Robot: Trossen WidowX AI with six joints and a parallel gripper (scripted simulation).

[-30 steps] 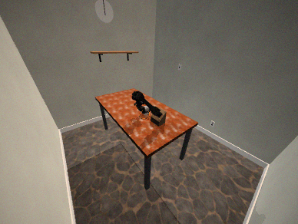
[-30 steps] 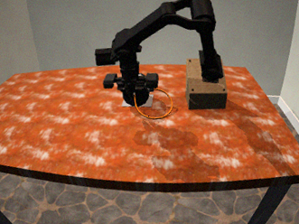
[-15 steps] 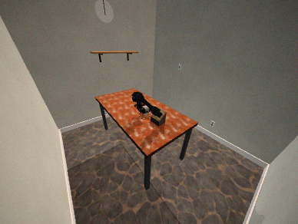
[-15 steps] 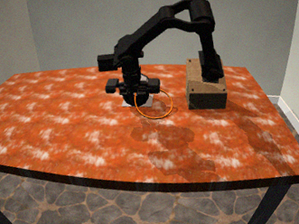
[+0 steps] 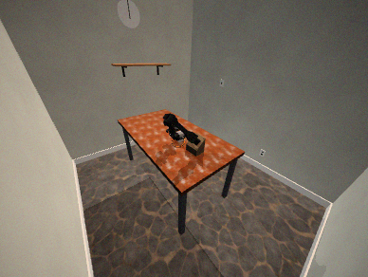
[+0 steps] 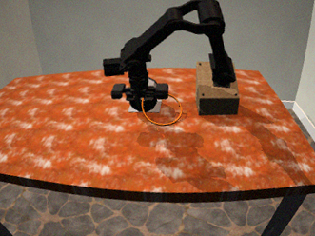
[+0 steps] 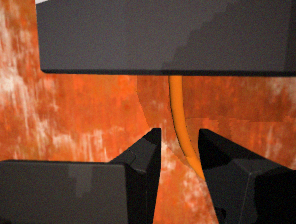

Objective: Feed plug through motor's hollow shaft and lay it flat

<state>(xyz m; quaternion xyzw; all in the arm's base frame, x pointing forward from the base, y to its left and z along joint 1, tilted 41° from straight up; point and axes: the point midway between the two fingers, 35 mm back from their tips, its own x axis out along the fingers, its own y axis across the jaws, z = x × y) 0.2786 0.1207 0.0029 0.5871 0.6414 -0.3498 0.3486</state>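
Now: the grey plug 12 cm to the right of my hand, 1 cm below it and 1 cm ahead of it.
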